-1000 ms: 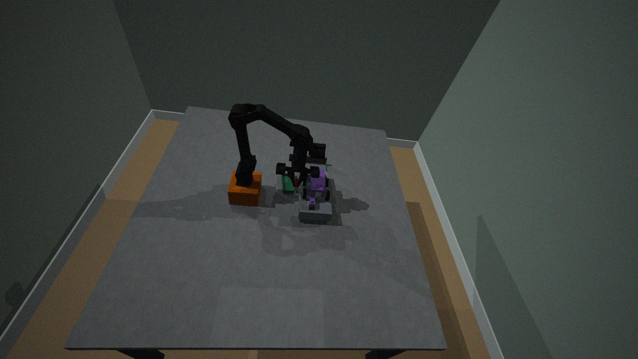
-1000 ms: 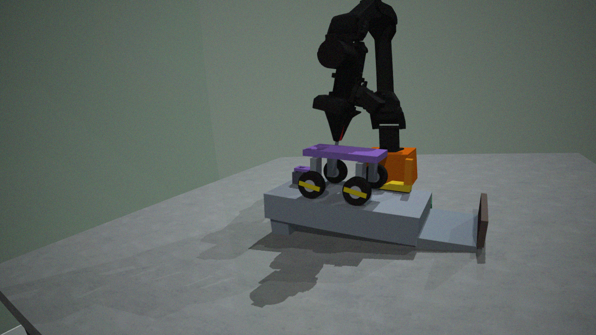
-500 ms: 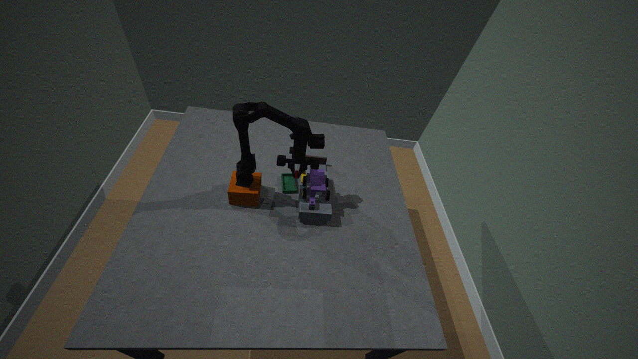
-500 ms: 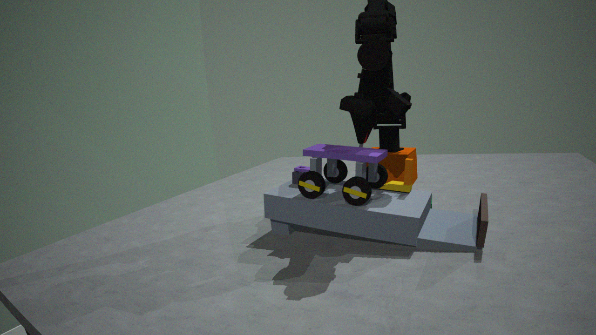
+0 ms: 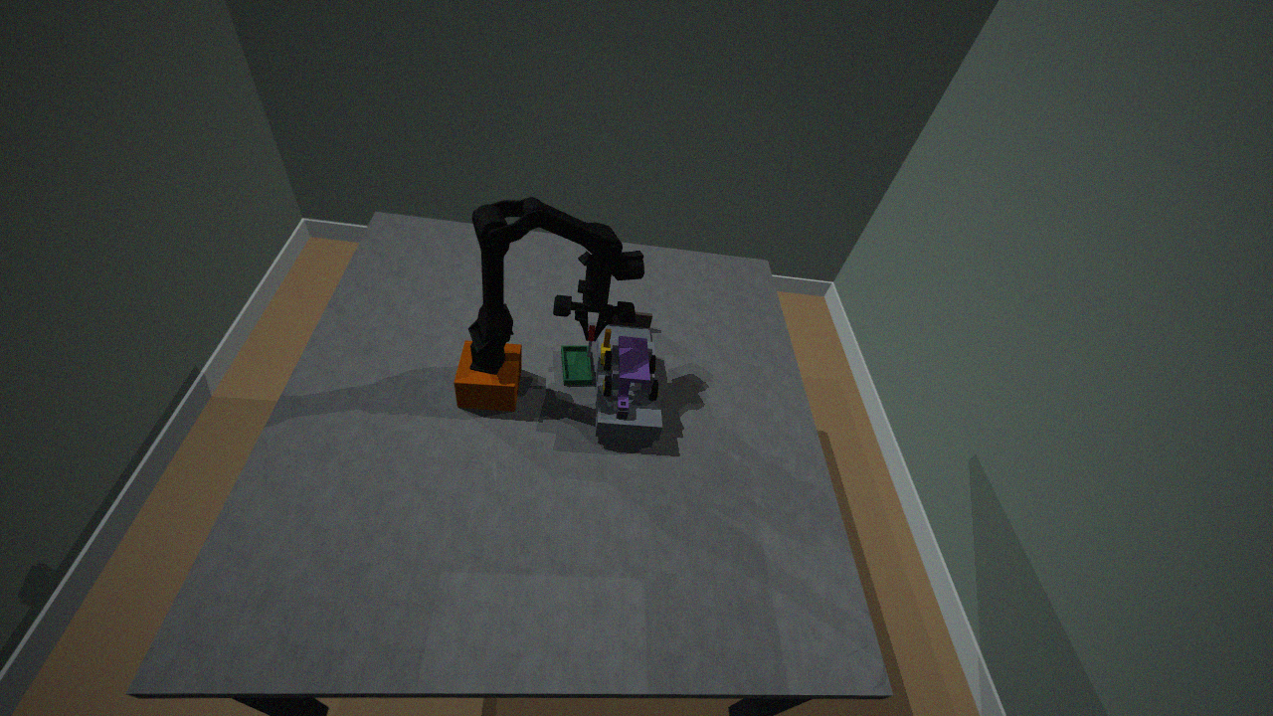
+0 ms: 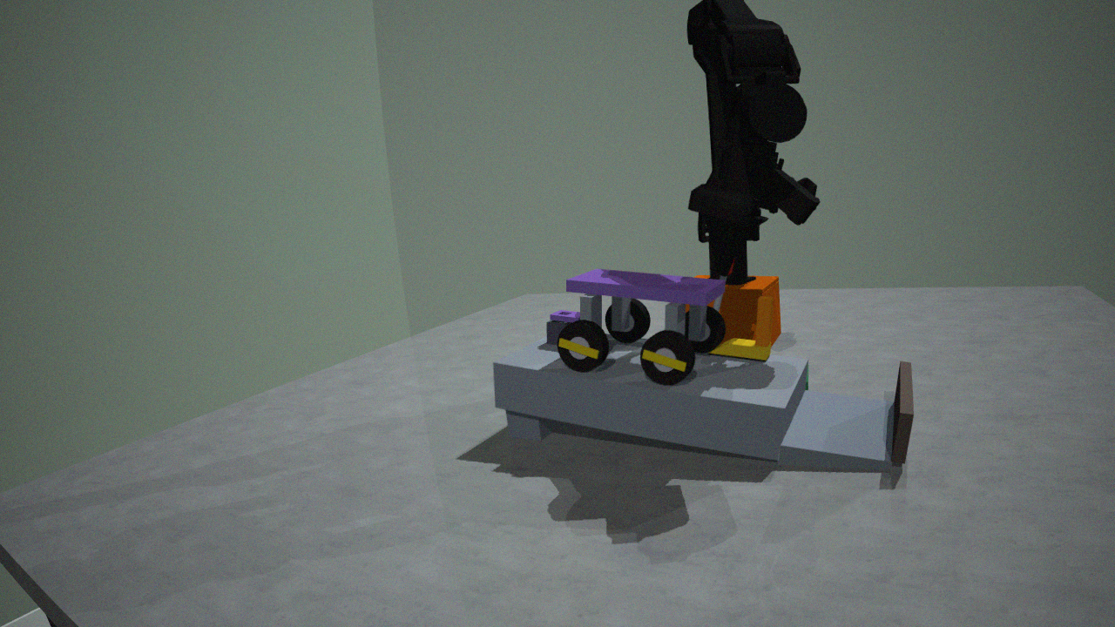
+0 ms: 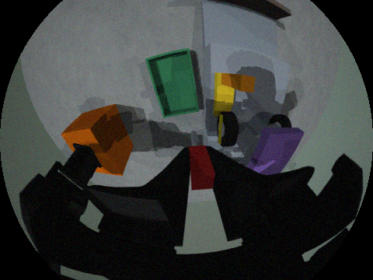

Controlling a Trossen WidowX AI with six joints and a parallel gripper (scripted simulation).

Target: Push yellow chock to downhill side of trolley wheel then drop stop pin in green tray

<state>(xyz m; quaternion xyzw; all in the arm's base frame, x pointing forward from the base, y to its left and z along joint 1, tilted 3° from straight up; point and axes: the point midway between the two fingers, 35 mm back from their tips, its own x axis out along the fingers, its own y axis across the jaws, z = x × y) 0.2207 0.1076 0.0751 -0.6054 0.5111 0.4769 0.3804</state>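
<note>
My gripper tip is now 150 mm above the green tray, 30 mm past it and 20 mm to the right of it. Round my gripper tip: trolley (110 mm ahead, 40 mm to the right, 30 mm below); red-headed stop pin (right at my gripper tip); yellow chock (60 mm below, 40 mm to the left, 40 mm ahead).
</note>
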